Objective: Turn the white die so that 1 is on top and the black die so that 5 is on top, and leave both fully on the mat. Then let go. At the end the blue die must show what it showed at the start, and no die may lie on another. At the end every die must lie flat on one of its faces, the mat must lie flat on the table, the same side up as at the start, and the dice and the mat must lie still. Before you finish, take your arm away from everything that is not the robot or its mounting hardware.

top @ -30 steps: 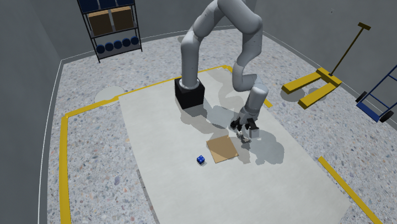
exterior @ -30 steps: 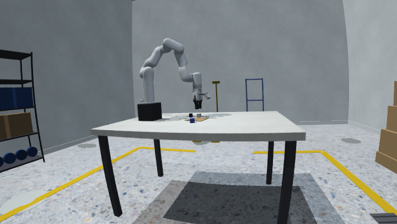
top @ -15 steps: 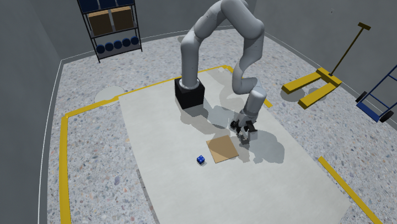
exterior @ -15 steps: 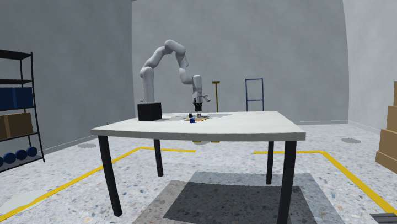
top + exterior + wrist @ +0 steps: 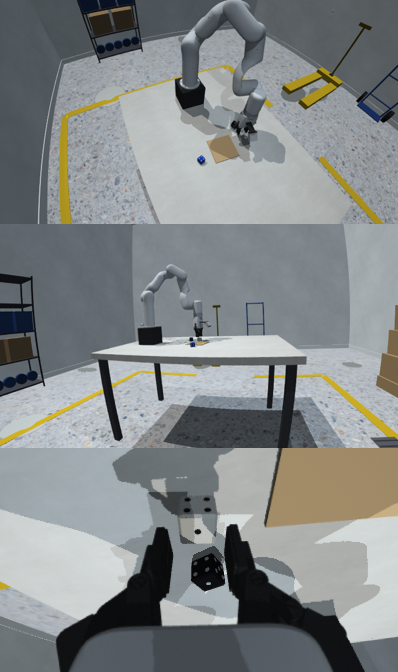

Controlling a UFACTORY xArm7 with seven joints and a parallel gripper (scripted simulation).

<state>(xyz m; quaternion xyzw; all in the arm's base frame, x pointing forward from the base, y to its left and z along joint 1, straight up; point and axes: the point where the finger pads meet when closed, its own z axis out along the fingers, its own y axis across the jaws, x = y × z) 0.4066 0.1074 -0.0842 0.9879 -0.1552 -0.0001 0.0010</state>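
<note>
Now: the white die 40 mm below my hand. Also, from my hand: black die: 70 mm behind, 40 mm below, 10 mm to the left; then blue die: 280 mm to the right, 40 mm below, 10 mm ahead; then tan mat: 140 mm to the right, 50 mm below, 10 mm ahead.
</note>
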